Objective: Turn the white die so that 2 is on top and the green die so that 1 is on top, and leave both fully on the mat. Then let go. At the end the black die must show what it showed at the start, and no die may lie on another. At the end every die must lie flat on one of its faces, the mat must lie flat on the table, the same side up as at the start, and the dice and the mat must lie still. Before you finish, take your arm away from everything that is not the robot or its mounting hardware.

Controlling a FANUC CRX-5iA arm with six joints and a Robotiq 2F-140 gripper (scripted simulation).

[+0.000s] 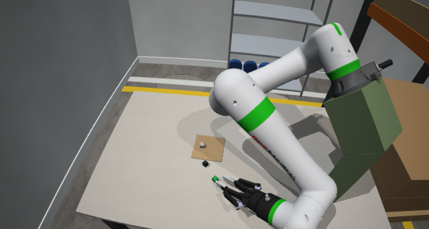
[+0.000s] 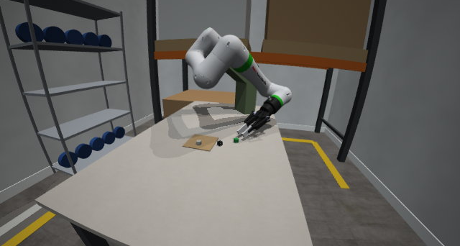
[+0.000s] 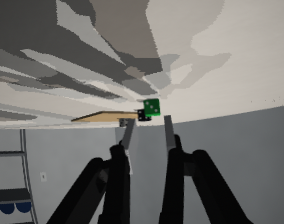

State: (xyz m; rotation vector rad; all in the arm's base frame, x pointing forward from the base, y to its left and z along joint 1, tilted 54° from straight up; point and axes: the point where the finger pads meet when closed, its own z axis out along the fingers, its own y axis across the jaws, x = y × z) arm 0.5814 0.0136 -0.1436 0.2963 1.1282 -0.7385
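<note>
The green die is 40 mm to the right of my hand, 40 mm below it and 40 mm ahead of it. From my hand the other things lie so: mat (220 mm to the right, 60 mm ahead, 50 mm below); then black die (120 mm to the right, 70 mm ahead, 40 mm below); then white die (230 mm to the right, 90 mm ahead, 40 mm below).
</note>
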